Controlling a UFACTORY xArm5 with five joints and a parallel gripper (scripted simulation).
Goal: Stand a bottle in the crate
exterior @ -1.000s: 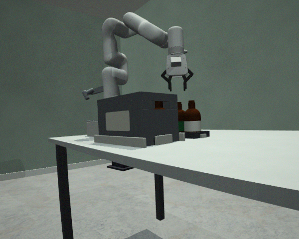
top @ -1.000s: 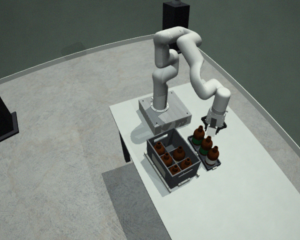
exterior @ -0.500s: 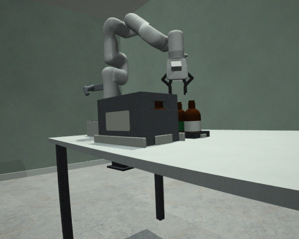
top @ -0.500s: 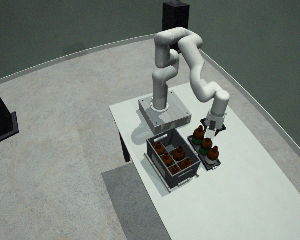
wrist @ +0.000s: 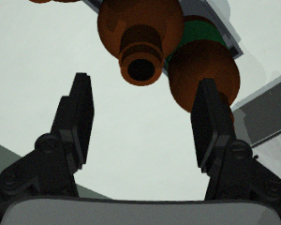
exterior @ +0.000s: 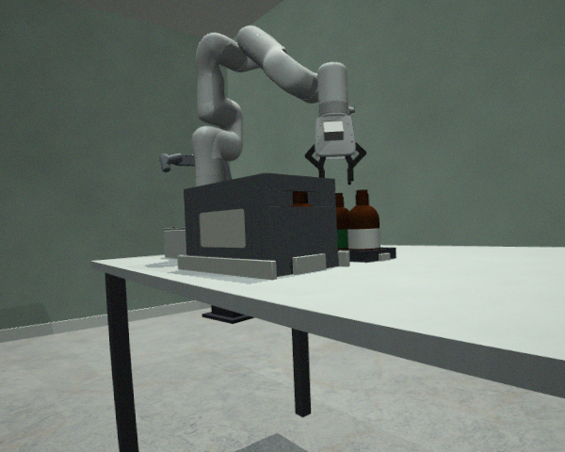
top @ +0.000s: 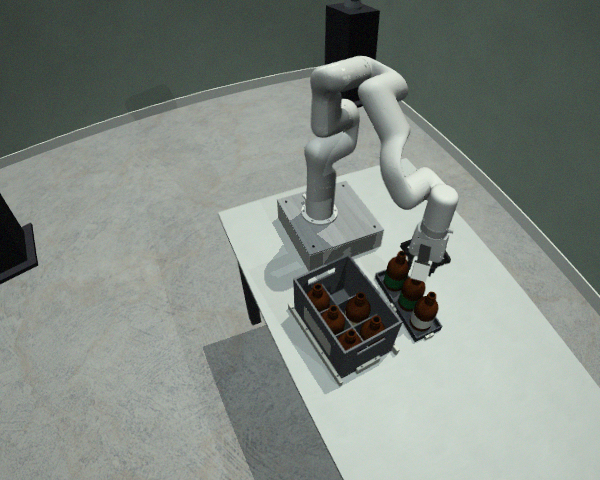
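The dark tray is 19 cm below my hand. The rest, counted from my hand: dark grey crate 24 cm to the right, 12 cm below, 4 cm behind.
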